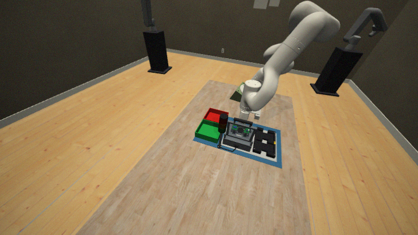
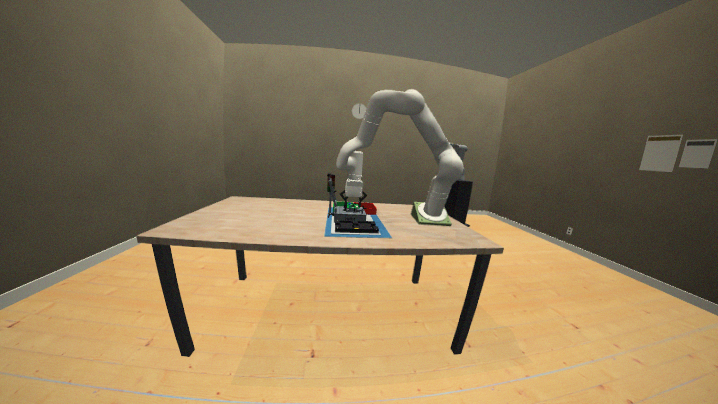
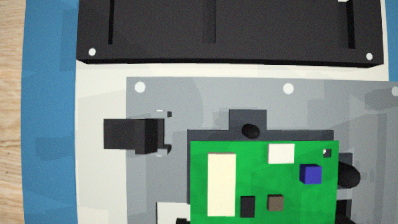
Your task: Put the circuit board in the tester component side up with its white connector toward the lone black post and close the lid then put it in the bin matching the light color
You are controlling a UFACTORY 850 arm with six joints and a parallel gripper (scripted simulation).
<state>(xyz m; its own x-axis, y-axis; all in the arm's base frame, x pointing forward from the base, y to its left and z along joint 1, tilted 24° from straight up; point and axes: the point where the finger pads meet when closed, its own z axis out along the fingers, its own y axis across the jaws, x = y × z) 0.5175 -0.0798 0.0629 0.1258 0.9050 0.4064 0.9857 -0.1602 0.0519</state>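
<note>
My gripper is now right at the green circuit board. The rest, counted from my hand: small black part 50 mm behind, 70 mm to the left; green bin 20 mm ahead, 200 mm to the right, 80 mm below; tester lid 120 mm ahead, 20 mm to the right, 90 mm above.
</note>
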